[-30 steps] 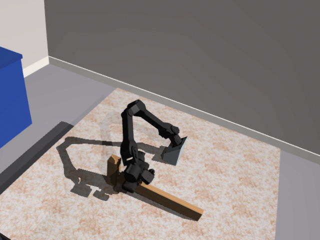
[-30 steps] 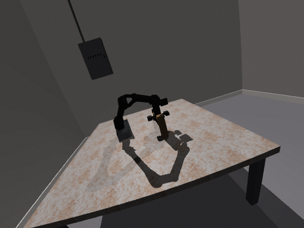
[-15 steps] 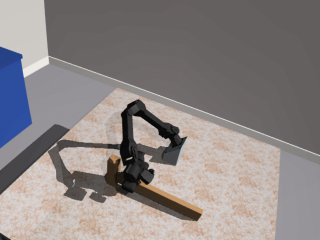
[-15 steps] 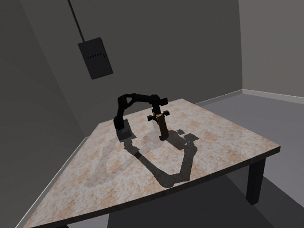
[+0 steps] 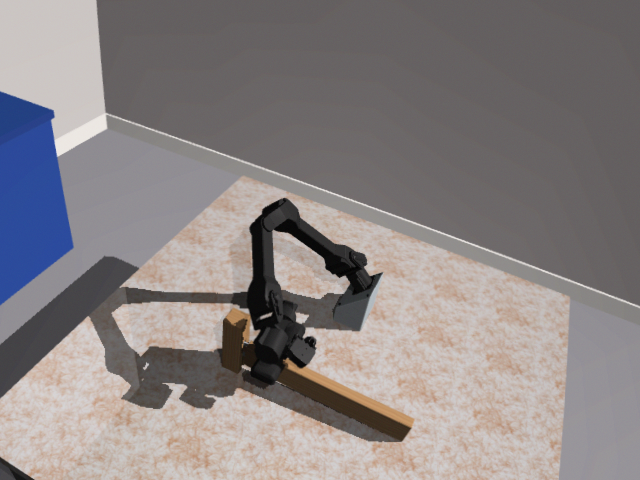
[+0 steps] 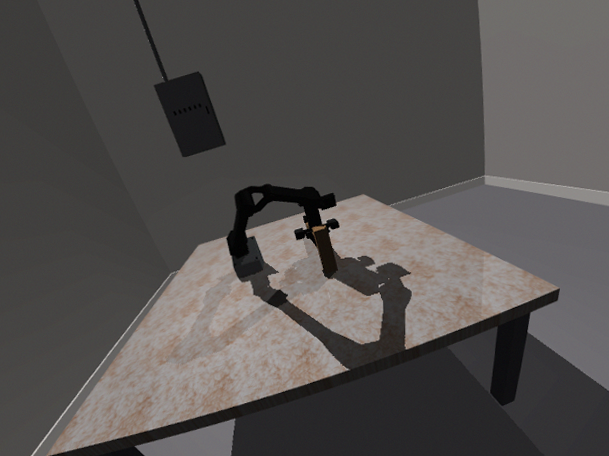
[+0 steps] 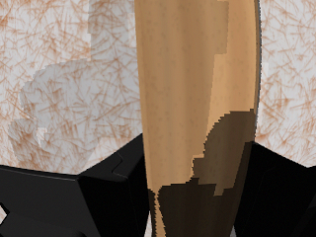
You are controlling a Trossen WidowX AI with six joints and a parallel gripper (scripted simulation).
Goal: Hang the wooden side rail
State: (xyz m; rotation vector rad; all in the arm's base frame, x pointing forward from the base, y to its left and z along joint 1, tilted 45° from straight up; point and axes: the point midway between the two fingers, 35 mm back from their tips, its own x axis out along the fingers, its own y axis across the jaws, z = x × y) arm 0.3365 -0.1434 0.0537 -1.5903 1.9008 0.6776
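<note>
Right now the headboard post is 10 mm behind my gripper tip, 120 mm to the right of it and 40 mm above it.
</note>
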